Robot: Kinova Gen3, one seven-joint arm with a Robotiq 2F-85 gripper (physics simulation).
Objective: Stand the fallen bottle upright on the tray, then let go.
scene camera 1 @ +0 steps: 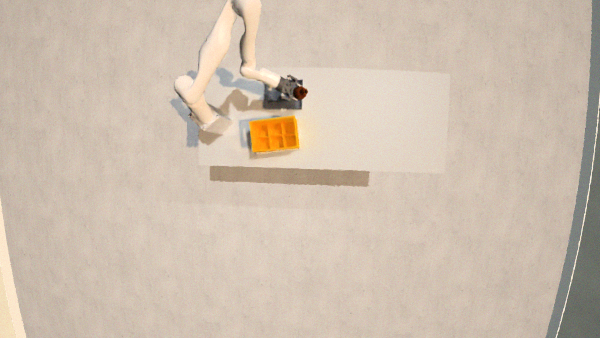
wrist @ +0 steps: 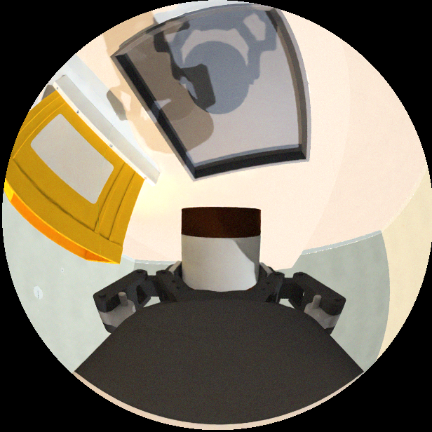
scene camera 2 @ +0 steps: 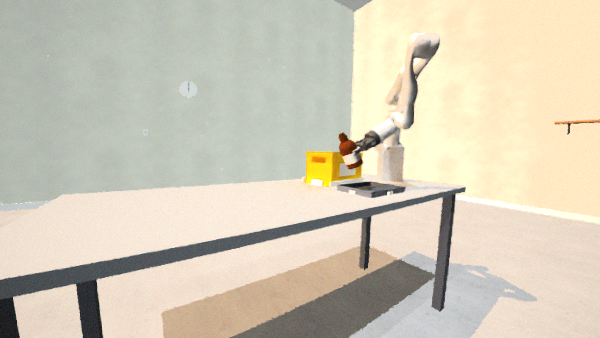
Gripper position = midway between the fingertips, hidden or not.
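Observation:
You'd find my gripper (wrist: 219,270) there, and there's a brown bottle (wrist: 220,245) there too.

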